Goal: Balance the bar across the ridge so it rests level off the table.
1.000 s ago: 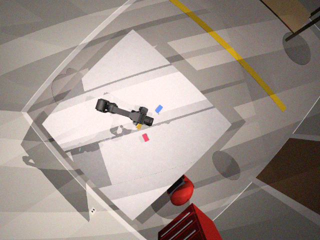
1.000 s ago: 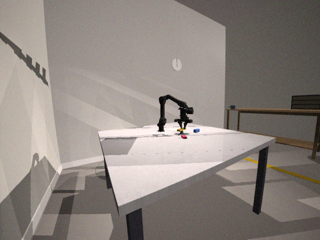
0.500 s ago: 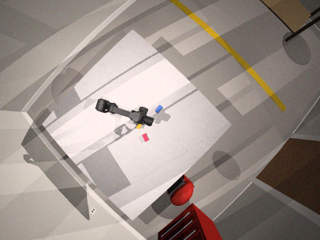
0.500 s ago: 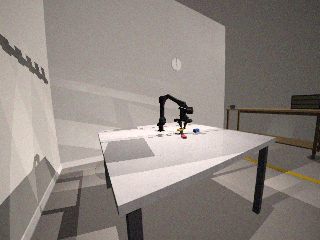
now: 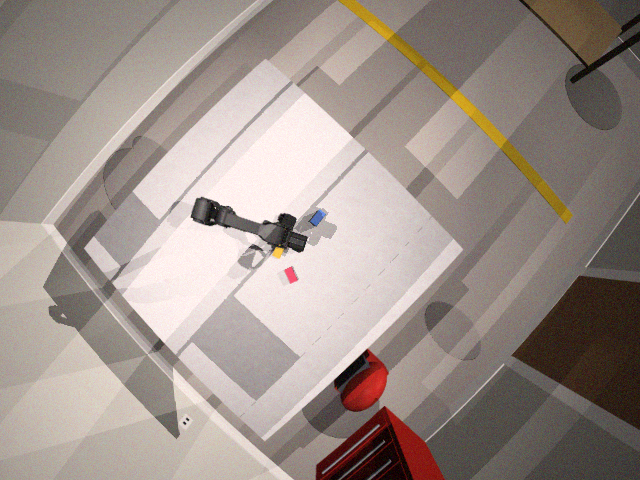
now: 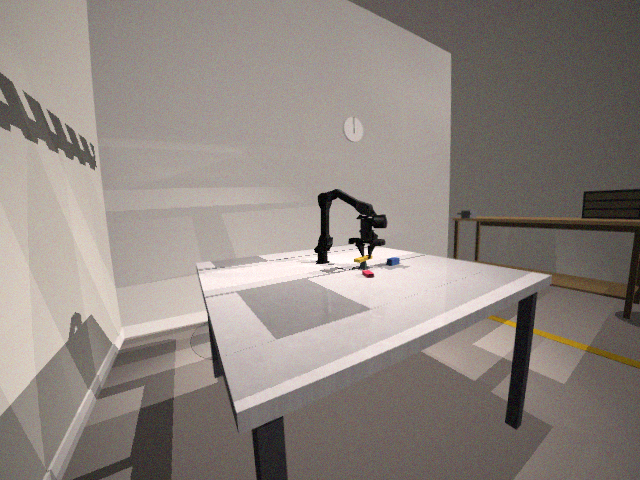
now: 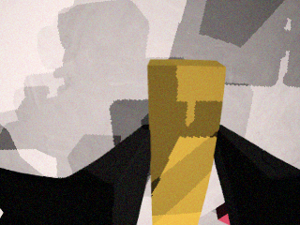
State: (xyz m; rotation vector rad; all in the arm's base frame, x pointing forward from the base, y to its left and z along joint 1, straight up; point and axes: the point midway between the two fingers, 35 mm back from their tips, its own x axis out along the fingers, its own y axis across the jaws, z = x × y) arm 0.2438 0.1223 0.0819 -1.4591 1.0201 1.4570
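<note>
Now: gripper tip 30 mm to the left of the yellow bar and 10 mm short of it. Also, from my gripper tip: pink block (130 mm ahead, 100 mm to the right, 40 mm below); blue block (160 mm to the left, 40 mm ahead, 30 mm below).
</note>
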